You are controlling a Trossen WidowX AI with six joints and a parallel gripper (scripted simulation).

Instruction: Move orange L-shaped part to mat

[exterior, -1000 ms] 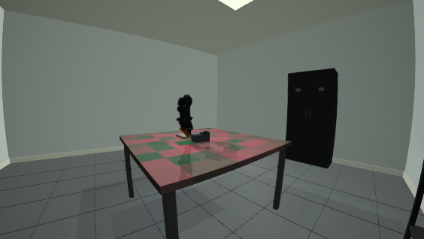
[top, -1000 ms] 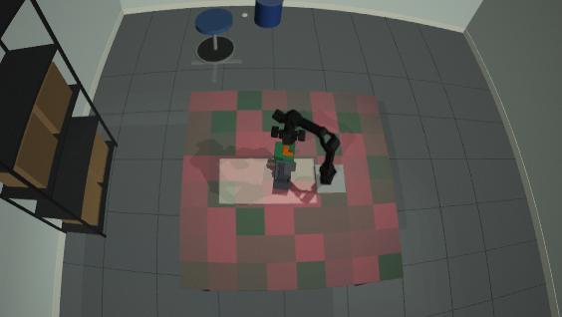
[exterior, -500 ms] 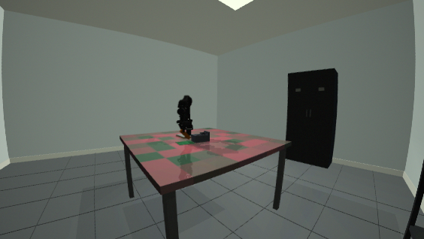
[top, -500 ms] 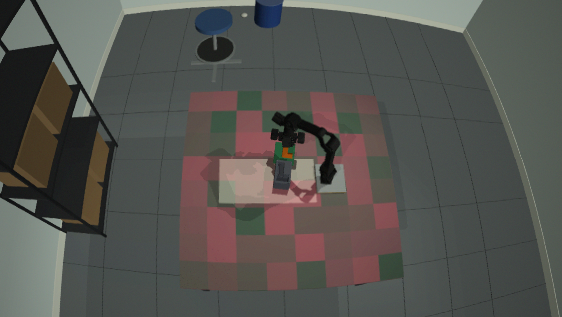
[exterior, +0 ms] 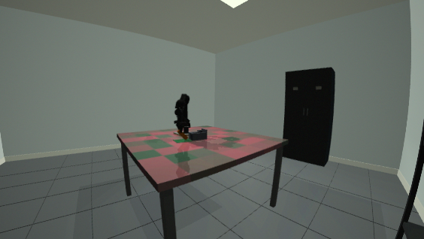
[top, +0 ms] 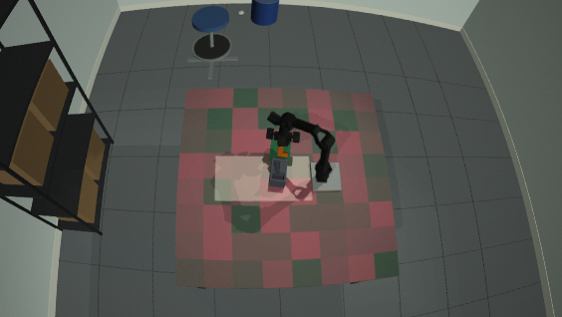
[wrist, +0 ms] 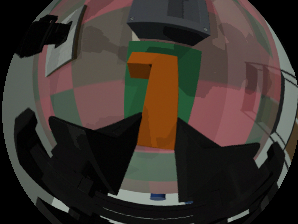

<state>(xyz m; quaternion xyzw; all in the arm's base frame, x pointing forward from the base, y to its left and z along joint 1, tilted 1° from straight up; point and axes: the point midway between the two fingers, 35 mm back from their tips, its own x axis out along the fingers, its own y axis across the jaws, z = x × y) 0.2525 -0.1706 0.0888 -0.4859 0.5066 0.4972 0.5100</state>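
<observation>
Now: gripper tip 10 mm past the orange L-shaped part, 30 mm to the right of it and 30 mm above it.
</observation>
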